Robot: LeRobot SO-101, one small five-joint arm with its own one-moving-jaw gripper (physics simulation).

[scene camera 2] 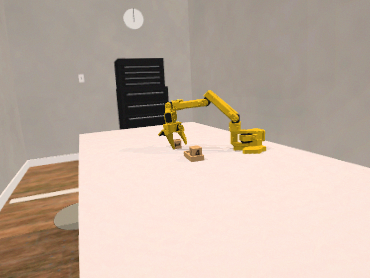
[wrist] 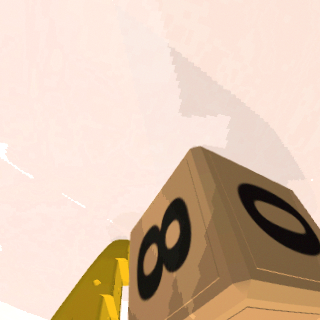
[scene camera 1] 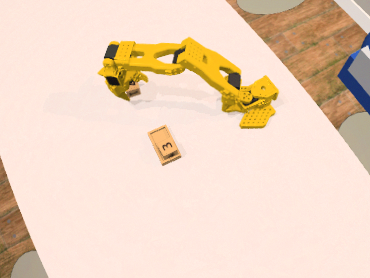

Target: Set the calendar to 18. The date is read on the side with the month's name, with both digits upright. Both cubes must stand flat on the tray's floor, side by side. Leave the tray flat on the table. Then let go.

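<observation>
The tan tray [scene camera 1: 158, 136] [scene camera 2: 195, 158] lies flat on the table. One cube [scene camera 1: 167, 146] [scene camera 2: 195, 151] stands in one end of it, with a 3 on top and a 4 on a side in scene camera 2. The other end is bare. The other cube [scene camera 1: 134, 90] [scene camera 2: 178, 144] [wrist: 200, 240] is outside the tray; the wrist view shows an 8 on its left face and a 0 on its far face. My gripper [scene camera 1: 134, 88] [scene camera 2: 181, 145] is open around this cube, its fixed jaw close to the 8 side. The moving jaw is out of the wrist view. No month's name is readable.
The yellow arm reaches from its base [scene camera 1: 257, 105] [scene camera 2: 253, 142] over the pale table [scene camera 1: 200, 215] [scene camera 2: 225, 215]. A black drawer cabinet [scene camera 2: 141, 75] stands behind the table.
</observation>
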